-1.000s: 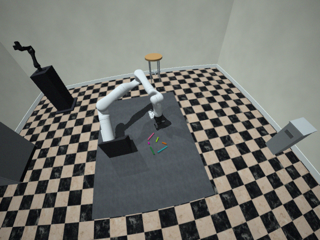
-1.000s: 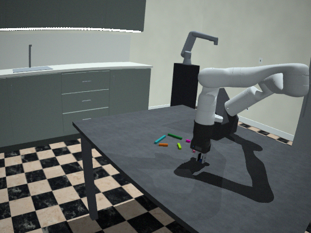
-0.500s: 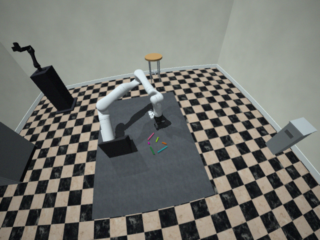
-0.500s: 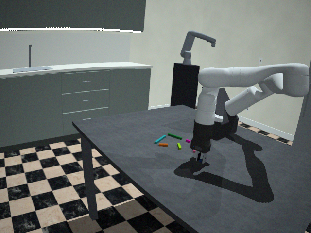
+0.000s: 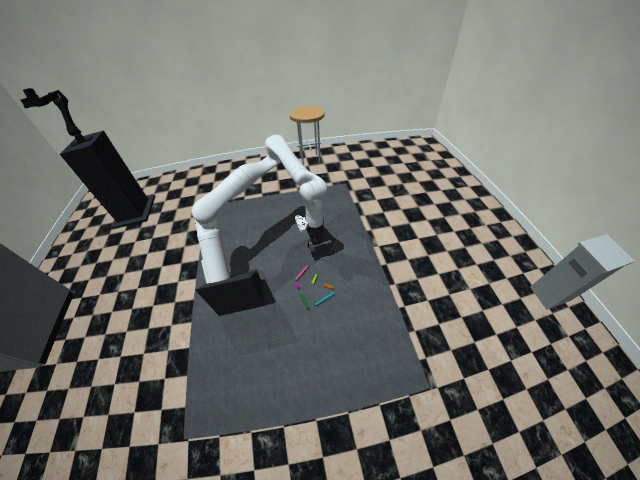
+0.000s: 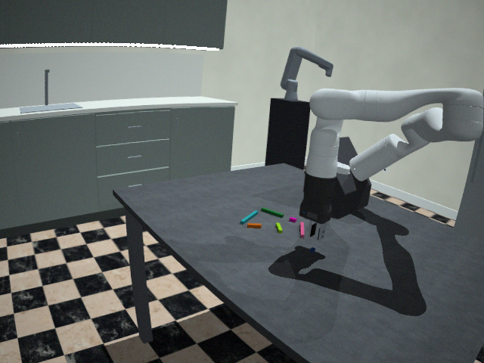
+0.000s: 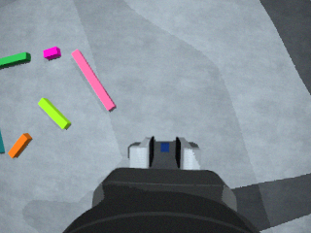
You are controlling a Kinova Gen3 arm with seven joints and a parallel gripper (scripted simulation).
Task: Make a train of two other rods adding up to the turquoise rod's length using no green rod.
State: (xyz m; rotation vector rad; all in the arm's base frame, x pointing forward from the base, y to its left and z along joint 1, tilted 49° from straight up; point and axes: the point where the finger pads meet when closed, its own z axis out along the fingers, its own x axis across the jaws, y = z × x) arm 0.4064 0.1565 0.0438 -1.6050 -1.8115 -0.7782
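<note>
My hand is 5 cm above the small blue rod and 1 cm short of it. From my hand the other things lie so: lime rod 15 cm to the right, 5 cm below, 2 cm behind; then pink rod 10 cm to the right, 7 cm behind, 5 cm below; then magenta rod 17 cm to the right, 10 cm behind, 5 cm below.
</note>
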